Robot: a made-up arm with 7 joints.
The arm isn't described. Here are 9 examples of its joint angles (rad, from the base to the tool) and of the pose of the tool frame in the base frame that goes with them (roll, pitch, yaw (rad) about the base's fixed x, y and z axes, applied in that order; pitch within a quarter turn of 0, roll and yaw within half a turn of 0; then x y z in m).
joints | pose
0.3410 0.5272 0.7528 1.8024 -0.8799 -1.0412 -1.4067 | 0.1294 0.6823 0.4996 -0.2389 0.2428 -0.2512
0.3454 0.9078 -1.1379 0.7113 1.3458 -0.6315 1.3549 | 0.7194 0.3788 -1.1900 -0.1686 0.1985 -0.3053
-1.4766 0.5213 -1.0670 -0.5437 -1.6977 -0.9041 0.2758 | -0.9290 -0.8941 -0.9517 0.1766 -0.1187 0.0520
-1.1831 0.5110 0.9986 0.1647 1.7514 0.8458 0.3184 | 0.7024 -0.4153 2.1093 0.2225 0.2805 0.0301
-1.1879 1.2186 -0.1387 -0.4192 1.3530 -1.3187 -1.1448 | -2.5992 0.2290 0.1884 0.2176 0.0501 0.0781
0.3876 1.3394 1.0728 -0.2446 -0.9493 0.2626 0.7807 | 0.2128 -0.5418 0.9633 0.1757 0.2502 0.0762
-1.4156 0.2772 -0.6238 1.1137 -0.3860 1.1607 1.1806 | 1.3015 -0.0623 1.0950 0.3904 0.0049 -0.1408
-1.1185 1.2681 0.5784 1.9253 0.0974 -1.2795 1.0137 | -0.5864 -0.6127 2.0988 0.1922 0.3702 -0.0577
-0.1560 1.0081 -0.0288 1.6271 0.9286 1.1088 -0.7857 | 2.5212 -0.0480 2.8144 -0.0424 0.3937 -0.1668
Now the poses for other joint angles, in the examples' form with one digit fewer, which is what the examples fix.
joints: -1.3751 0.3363 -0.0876 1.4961 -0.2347 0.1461 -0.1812
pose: 0.076 0.518 -0.092 0.406 0.078 -0.165
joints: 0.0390 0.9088 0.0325 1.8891 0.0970 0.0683 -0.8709
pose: 2.907 0.991 -3.101 -0.149 0.360 -0.217
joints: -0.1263 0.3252 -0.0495 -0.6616 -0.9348 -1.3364 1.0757
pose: -1.856 0.037 1.128 0.143 0.089 -0.069
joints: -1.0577 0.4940 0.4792 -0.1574 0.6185 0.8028 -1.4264
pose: 0.422 0.253 -0.460 0.281 0.177 0.063
